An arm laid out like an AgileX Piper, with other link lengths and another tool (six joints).
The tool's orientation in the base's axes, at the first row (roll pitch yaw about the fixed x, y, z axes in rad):
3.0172, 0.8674, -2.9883
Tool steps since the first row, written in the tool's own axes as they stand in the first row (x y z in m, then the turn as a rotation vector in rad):
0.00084, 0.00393, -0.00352, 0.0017, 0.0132, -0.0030
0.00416, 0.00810, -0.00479, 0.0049, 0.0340, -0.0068
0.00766, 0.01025, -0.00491, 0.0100, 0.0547, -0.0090
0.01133, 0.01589, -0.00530, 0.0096, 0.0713, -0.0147
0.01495, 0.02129, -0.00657, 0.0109, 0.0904, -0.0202
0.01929, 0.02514, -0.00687, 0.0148, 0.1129, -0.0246
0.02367, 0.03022, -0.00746, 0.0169, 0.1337, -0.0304
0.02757, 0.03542, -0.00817, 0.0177, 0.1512, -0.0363
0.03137, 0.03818, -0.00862, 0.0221, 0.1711, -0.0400
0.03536, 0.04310, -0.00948, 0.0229, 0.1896, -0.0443
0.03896, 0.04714, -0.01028, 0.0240, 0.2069, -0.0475
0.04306, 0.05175, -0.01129, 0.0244, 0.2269, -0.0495
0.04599, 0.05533, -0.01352, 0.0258, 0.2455, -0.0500
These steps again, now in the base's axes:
-0.00407, 0.00288, 0.00193, -0.0065, 0.0119, 0.0017
-0.00814, 0.00627, 0.00055, -0.0164, 0.0307, 0.0034
-0.01099, 0.00798, -0.00187, -0.0264, 0.0497, 0.0025
-0.01500, 0.01297, -0.00396, -0.0343, 0.0644, 0.0078
-0.01956, 0.01753, -0.00548, -0.0438, 0.0815, 0.0119
-0.02350, 0.02075, -0.00828, -0.0551, 0.1018, 0.0136
-0.02797, 0.02508, -0.01084, -0.0657, 0.1203, 0.0174
-0.03226, 0.02955, -0.01294, -0.0748, 0.1357, 0.0219
-0.03569, 0.03174, -0.01533, -0.0852, 0.1536, 0.0225
-0.04007, 0.03589, -0.01742, -0.0934, 0.1704, 0.0262
-0.04395, 0.03925, -0.01933, -0.1007, 0.1862, 0.0288
-0.04843, 0.04306, -0.02144, -0.1073, 0.2050, 0.0314
-0.05281, 0.04570, -0.02196, -0.1131, 0.2227, 0.0321

